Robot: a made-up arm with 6 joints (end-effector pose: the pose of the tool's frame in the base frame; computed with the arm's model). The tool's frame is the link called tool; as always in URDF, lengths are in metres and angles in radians.
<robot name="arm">
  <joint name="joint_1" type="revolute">
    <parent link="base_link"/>
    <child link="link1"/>
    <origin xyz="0 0 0.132" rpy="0 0 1.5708"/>
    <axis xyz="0 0 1"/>
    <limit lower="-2.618" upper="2.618" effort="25" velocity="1"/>
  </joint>
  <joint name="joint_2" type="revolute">
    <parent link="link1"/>
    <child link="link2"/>
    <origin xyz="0 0 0" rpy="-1.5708 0 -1.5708"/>
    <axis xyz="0 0 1"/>
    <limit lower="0" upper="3.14" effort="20" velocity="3"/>
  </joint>
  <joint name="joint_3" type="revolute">
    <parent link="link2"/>
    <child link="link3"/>
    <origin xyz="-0.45 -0.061 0" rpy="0 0 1.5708"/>
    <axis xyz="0 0 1"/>
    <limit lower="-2.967" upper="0" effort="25" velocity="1.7"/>
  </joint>
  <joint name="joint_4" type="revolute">
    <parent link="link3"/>
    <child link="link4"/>
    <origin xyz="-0.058 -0.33 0" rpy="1.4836 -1.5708 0"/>
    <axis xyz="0 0 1"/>
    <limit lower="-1.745" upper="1.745" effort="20" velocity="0.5"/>
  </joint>
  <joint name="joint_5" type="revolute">
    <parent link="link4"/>
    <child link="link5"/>
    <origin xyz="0 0 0" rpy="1.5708 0 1.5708"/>
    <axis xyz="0 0 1"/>
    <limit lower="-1.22" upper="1.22" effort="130" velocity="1.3"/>
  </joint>
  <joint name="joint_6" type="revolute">
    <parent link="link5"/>
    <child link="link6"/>
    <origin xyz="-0.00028 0.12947 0" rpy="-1.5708 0 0"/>
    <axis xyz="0 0 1"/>
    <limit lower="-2.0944" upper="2.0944" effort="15" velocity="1.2"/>
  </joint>
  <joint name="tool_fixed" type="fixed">
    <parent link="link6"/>
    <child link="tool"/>
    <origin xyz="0 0 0" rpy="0 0 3.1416"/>
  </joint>
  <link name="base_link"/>
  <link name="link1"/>
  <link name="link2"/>
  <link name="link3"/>
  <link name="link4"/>
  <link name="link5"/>
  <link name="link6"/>
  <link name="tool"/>
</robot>
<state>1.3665 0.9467 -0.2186 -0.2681 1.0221 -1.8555</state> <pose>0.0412 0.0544 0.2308 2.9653 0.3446 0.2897</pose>
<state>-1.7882 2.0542 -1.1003 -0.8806 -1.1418 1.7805</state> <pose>-0.0394 -0.5991 0.2737 1.3733 0.6426 0.1983</pose>
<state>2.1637 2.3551 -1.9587 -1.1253 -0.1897 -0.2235</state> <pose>-0.4719 0.6614 0.3047 -1.7984 -0.4592 0.7341</pose>
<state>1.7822 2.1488 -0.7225 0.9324 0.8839 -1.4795</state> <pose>-0.1548 0.3375 0.0639 2.2816 -0.8676 -0.5051</pose>
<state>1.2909 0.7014 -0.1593 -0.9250 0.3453 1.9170</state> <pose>0.0631 0.0920 0.2711 -0.1624 2.3822 0.9248</pose>
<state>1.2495 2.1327 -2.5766 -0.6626 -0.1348 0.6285</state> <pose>0.2011 0.6374 0.7510 -0.6583 0.7482 1.1632</pose>
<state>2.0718 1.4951 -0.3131 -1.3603 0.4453 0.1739</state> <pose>-0.0714 0.2444 0.1928 -2.6043 -0.0137 -0.2993</pose>
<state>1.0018 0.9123 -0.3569 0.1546 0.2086 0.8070</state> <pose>0.0960 0.1579 0.3195 -0.0729 2.4789 1.0124</pose>
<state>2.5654 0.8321 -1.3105 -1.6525 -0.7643 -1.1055</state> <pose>-0.1251 -0.0250 0.7532 0.1500 -1.2184 0.2166</pose>
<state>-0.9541 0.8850 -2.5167 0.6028 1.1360 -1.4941</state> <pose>-0.0775 0.2245 0.9127 -0.7035 0.9368 -1.7101</pose>
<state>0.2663 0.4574 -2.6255 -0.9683 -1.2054 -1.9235</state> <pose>-0.6946 -0.0863 0.6185 1.8088 -1.3509 -2.1298</pose>
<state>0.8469 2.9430 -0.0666 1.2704 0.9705 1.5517</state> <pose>-0.0298 0.1206 0.0231 -1.9098 -0.4021 1.9468</pose>
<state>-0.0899 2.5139 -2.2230 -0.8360 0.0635 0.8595</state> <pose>0.8542 -0.0833 0.2761 0.1372 1.8125 -0.0891</pose>
